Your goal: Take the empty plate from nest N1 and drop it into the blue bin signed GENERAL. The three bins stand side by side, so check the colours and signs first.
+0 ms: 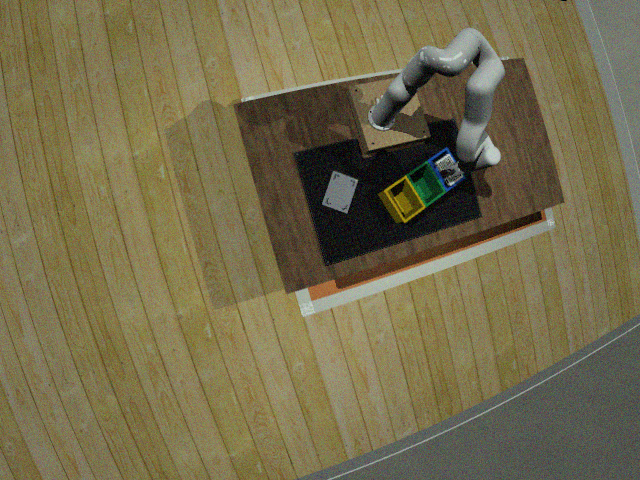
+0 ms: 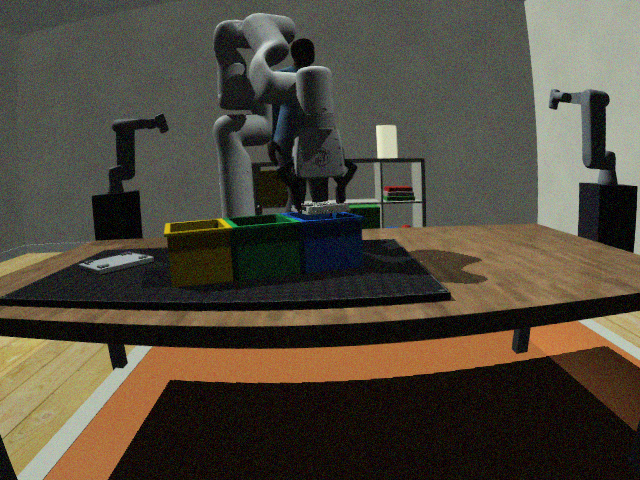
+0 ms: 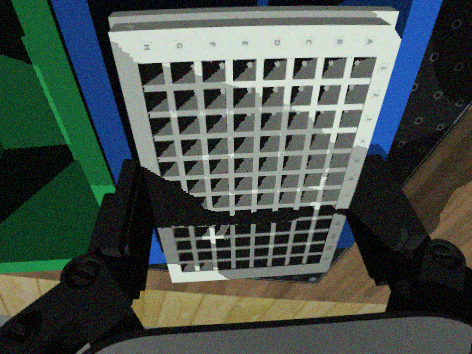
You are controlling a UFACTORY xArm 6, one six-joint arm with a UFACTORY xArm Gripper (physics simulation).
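Pixels of known places: gripper, fingertip midpoint: (image 1: pixel 449 169) (image 3: pixel 253 182); arm's base at its link origin: (image 1: pixel 381 117).
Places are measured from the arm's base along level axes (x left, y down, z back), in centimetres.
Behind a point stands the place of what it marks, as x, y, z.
Note:
My gripper (image 1: pixel 463 167) (image 2: pixel 319 202) @[26.7, -6.6, -27.8] (image 3: pixel 253 182) @[26.7, -6.6, -27.8] points down and is shut on the white plate with a grid of square wells. The plate (image 1: pixel 448 169) (image 2: pixel 325 207) @[28.8, -7.1, -33.7] (image 3: pixel 260 44) @[24.2, -7.1, -22.7] is over the opening of the blue bin (image 1: pixel 438 153) @[23.3, -5.0, -19.6] (image 2: pixel 333 248) @[30.1, 0.7, -34.4] (image 3: pixel 420 45) @[30.2, -5.0, -20.7], close above its rim; whether it touches the rim I cannot tell. The blue bin stands at the end of the row, beside the green bin (image 1: pixel 427 184) @[20.5, 3.8, -32.3] (image 2: pixel 266 253) @[18.4, 0.4, -40.4] (image 3: pixel 30 105) @[14.7, 4.4, -35.8]. I can read no sign on the bins. A flat light-grey nest (image 1: pixel 340 192) @[-22.9, 3.8, -32.1] (image 2: pixel 116 261) @[-21.9, 3.8, -32.9] bears no plate; its label does not show.
The yellow bin (image 1: pixel 405 200) @[8.1, 4.4, -38.8] (image 2: pixel 200 260) @[7.3, 0.5, -46.0] stands at the other end of the row. The bins and nest are on a black mat (image 1: pixel 356 237) @[-17.9, 5.0, -53.0] (image 2: pixel 124 294) @[-5.3, 5.0, -54.8] on the wooden table (image 1: pixel 516 134) @[83.0, 6.3, -8.1] (image 2: pixel 527 263) @[73.0, 6.3, -26.8]. A person (image 2: pixel 302 51) and a shelf unit (image 2: pixel 423 191) are behind the arm.

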